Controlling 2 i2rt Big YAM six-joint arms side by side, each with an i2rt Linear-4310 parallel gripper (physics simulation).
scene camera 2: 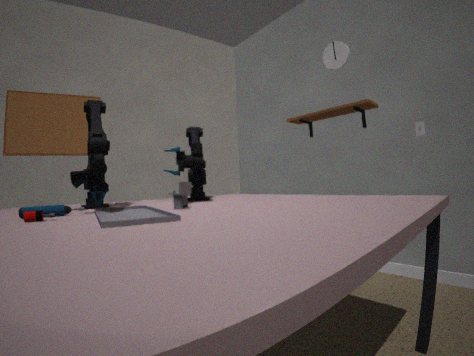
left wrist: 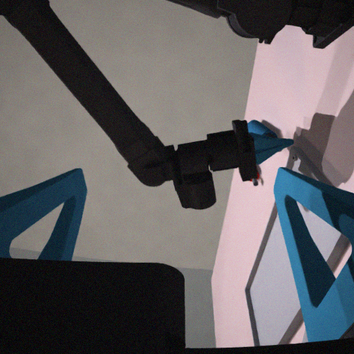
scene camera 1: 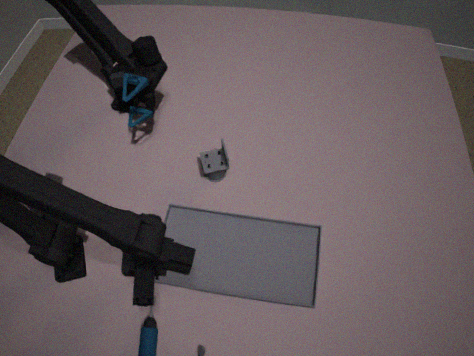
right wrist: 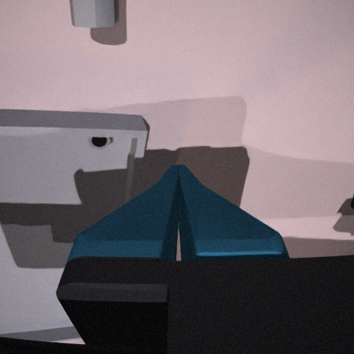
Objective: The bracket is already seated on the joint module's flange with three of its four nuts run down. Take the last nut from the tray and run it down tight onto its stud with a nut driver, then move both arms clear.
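Seen in the pictures: left gripper, between the fingertips: [scene camera 2: 163, 160] [scene camera 1: 127, 114]; right gripper, between the fingertips: [scene camera 2: 98, 206]; left arm's base, origin of its link: [scene camera 2: 197, 200]; right arm's base, origin of its link: [scene camera 2: 95, 207] [scene camera 1: 70, 259].
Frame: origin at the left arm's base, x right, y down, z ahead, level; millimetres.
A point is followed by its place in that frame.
Note:
The grey bracket [scene camera 1: 215, 161] {x 188, y -67, z 401 mm} [scene camera 2: 184, 188] {x 173, y -84, z 431 mm} sits on the joint module [scene camera 1: 216, 177] {x 210, y -21, z 410 mm} [scene camera 2: 180, 202] {x 191, y -28, z 424 mm}; its nuts are too small to tell apart. The last nut [right wrist: 100, 141] lies near a corner of the grey tray [scene camera 1: 260, 260] {x 396, y -4, z 601 mm} [scene camera 2: 140, 223] {x 369, y -4, z 748 mm} [left wrist: 270, 285] [right wrist: 30, 165]. My right gripper [right wrist: 178, 175] [scene camera 2: 97, 202] {x 528, y -24, z 333 mm} [left wrist: 292, 141] is shut and empty, low beside that corner; its fingers are hidden in scene camera 1. My left gripper [scene camera 1: 137, 101] [scene camera 2: 166, 161] {x 219, y -221, z 182 mm} is wide open and empty, away from the bracket. The blue-handled nut driver [scene camera 1: 148, 340] {x 683, y -40, z 424 mm} [scene camera 2: 45, 210] {x 715, y -26, z 450 mm} lies beyond the tray.
A red-handled tool [scene camera 2: 33, 216] {x 715, y -18, z 571 mm} lies beside the blue driver; a grey tip [scene camera 1: 201, 350] {x 658, y -24, z 545 mm} shows at the bottom edge in scene camera 1. A grey socket end [right wrist: 93, 12] shows at the top of the right wrist view. My right forearm reaches over the tray's left end.

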